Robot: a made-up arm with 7 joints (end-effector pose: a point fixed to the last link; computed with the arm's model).
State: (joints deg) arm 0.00 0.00 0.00 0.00 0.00 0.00 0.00
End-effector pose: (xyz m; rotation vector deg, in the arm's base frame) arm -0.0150 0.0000 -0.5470 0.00 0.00 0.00
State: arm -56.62 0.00 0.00 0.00 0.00 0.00 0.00
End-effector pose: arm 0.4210 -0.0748 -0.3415 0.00 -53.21 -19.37
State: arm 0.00 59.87 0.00 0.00 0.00 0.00 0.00
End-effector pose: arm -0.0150 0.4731 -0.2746 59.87 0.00 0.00
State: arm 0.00 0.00 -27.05 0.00 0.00 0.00 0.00
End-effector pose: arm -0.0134 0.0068 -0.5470 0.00 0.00 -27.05
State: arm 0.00 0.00 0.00 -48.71 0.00 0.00 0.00
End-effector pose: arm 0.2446 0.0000 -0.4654 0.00 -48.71 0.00
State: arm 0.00 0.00 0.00 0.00 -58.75 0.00 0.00
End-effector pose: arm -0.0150 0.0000 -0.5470 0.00 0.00 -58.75
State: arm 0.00 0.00 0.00 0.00 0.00 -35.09 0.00
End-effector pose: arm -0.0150 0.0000 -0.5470 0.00 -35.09 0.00
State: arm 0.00 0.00 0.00 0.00 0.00 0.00 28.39
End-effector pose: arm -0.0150 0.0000 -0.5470 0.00 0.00 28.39
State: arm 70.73 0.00 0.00 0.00 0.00 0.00 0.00
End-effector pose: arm -0.4902 -0.1226 -0.2101 0.00 66.46 24.19
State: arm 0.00 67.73 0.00 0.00 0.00 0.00 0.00
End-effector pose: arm -0.0150 0.5062 -0.2073 67.73 0.00 0.00
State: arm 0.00 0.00 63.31 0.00 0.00 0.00 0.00
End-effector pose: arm -0.0067 -0.0134 -0.5470 0.00 0.00 63.31
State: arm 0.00 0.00 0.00 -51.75 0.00 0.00 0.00
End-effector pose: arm 0.2573 0.0000 -0.4534 0.00 -51.75 0.00
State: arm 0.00 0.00 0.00 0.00 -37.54 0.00 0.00
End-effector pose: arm -0.0150 0.0000 -0.5470 0.00 0.00 -37.54
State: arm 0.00 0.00 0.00 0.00 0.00 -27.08 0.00
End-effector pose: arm -0.0150 0.0000 -0.5470 0.00 -27.08 0.00
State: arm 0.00 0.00 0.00 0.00 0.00 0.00 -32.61
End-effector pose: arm -0.0150 0.0000 -0.5470 0.00 0.00 -32.61
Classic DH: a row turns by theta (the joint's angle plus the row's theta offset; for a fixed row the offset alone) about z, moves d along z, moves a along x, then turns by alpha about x. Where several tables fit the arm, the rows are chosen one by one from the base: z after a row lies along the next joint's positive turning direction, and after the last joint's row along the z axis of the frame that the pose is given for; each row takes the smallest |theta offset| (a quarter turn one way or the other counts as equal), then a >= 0, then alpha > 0; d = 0 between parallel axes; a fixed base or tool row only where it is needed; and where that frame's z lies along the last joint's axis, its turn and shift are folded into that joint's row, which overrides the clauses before.
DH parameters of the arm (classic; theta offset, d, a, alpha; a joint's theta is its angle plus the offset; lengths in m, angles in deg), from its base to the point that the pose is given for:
base (fixed): 0 0 0 -70
joint 1: 90 0 0 90
joint 2: 70 0 0 -90
joint 3: -90 -0.2195 0.0247 -90
joint 4: 0 0 -0.0397 90
joint 5: 0 -0.3275 0 -90
joint 6: 0 0 0 90
joint 7: 0 0 0 0

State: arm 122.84 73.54 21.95 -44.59 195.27 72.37 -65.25
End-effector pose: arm -0.2966 0.4304 0.0945 10.40 -21.11 61.44
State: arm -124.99 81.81 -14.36 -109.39 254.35 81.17 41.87
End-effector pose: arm -0.0732 -0.0382 0.3680 -51.93 69.44 -86.32
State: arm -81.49 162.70 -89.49 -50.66 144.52 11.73 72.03
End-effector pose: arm -0.2083 0.4382 0.1951 37.60 125.96 -103.94
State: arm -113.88 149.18 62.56 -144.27 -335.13 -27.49 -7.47
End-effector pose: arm -0.1890 -0.1618 -0.0148 -77.47 -9.26 31.44
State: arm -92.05 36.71 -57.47 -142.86 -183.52 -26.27 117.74
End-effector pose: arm 0.0398 -0.2448 0.0579 -57.91 91.40 62.52
